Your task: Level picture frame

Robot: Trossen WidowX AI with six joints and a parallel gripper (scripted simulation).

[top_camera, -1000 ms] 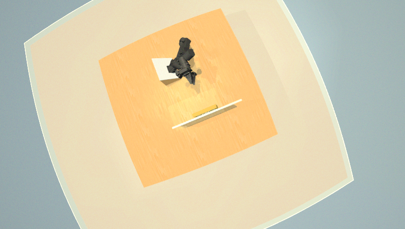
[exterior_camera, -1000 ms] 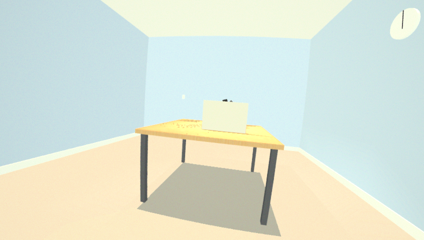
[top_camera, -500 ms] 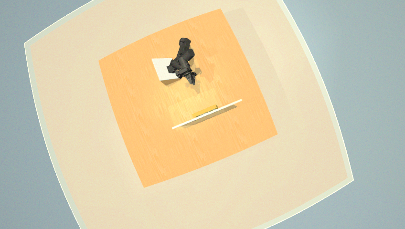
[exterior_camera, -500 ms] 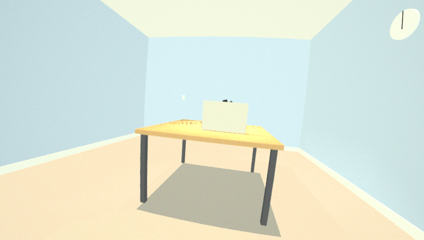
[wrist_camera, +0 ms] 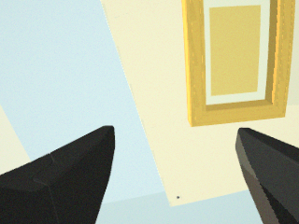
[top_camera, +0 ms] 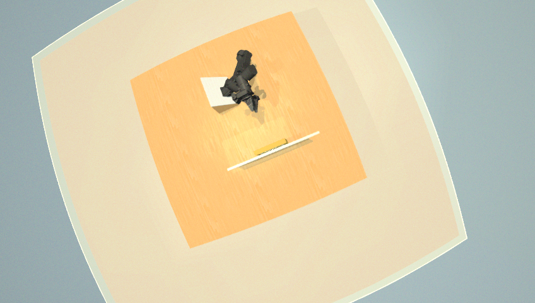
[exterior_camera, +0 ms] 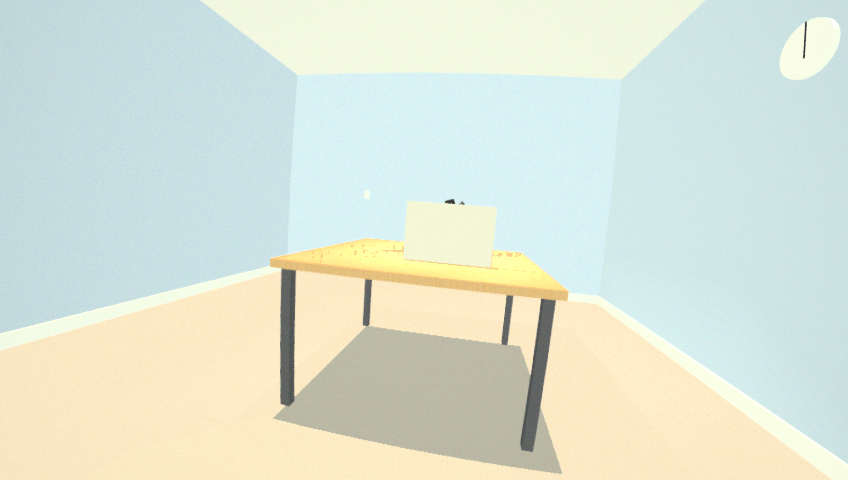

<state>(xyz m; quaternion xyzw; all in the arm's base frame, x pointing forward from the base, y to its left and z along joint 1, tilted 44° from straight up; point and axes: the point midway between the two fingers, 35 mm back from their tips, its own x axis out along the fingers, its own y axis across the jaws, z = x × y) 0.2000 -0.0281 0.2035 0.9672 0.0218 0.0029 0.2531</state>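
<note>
My gripper tip is now 200 mm short of the picture frame, 20 mm to the right of it and 90 mm above it. The rest, counted from my gripper tip: white wall panel (210 mm ahead, 20 mm to the left, 100 mm below).
</note>
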